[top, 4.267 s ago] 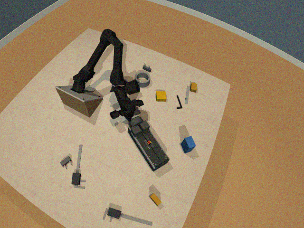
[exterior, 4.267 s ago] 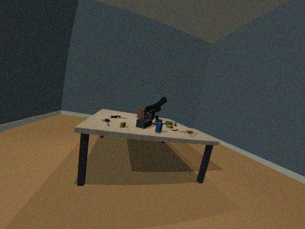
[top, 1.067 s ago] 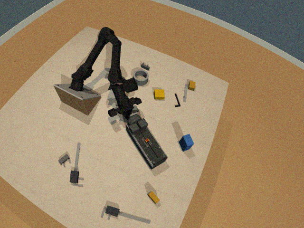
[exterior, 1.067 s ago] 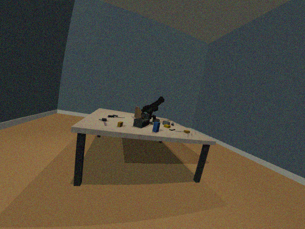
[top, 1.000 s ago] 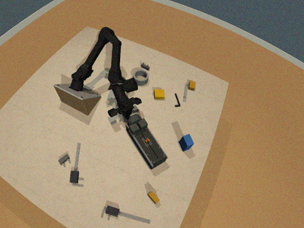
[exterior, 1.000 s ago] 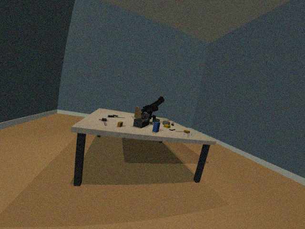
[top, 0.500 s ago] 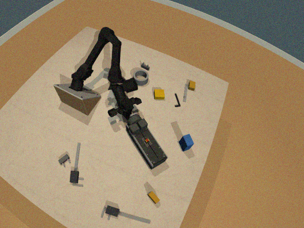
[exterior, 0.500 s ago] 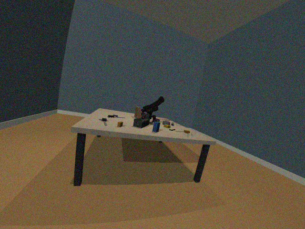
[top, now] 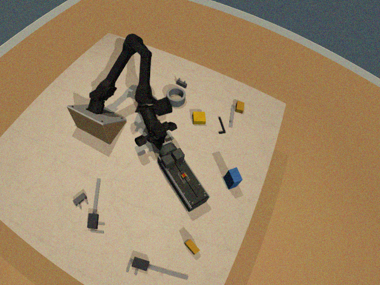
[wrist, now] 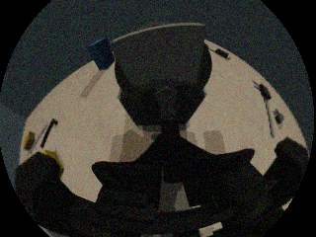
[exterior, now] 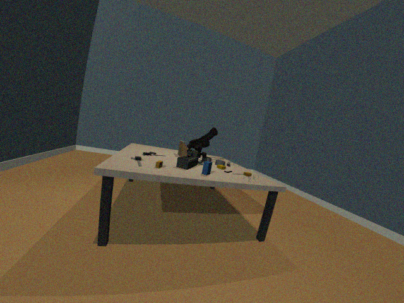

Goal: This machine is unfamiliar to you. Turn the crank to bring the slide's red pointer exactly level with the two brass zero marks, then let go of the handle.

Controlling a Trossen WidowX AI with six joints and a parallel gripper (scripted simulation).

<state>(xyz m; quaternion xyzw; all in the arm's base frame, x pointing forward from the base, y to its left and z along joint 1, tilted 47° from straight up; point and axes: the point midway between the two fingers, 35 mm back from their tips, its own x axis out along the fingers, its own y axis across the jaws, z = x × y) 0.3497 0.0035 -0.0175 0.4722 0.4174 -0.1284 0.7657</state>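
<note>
My gripper tip is 3 cm below the crank handle, 2 cm past it and 1 cm to the right of it. Round my gripper tip: yellow block: 25 cm to the left, 9 cm ahead, 2 cm below; red pointer: 13 cm ahead, 9 cm to the right, 5 cm above; black hex key: 25 cm to the left, 21 cm ahead, 3 cm below.
</note>
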